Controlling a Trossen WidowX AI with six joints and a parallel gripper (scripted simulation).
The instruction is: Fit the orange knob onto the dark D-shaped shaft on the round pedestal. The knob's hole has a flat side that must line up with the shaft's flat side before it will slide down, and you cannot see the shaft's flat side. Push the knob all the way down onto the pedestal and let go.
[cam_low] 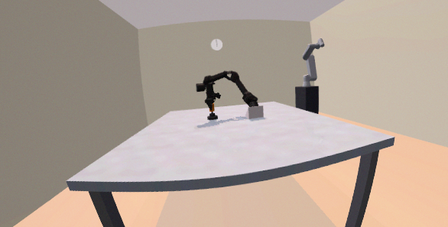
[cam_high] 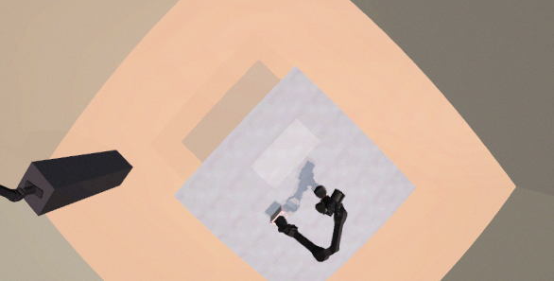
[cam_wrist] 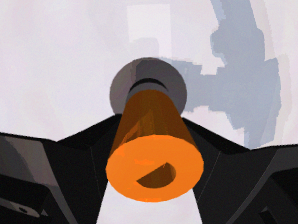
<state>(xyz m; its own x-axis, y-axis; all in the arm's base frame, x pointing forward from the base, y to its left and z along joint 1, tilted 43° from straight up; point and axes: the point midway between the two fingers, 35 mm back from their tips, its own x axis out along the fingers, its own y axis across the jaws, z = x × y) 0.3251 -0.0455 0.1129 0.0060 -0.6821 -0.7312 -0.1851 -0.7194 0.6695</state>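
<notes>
The orange knob is 20 mm above my gripper tip. From my gripper tip the other things lie so: round dark pedestal: 40 mm below.
</notes>
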